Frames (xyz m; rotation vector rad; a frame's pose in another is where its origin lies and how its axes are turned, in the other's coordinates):
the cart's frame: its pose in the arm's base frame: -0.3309 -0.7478 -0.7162 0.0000 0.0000 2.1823
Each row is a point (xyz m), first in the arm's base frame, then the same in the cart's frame.
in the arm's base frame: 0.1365 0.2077 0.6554
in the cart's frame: 0.5140 -0.9313 1.3716
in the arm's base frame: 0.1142 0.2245 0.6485
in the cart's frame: 0.5406 -0.9226 1.3647
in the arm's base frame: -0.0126 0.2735 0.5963
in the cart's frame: 0.6535 -0.8469 1.3125
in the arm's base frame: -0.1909 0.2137 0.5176
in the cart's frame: 0.7069 -0.6666 1.2338
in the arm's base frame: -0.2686 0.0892 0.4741
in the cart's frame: 0.6496 -0.5315 1.1903
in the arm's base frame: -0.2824 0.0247 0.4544
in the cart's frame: 0.6047 -0.4832 1.1706
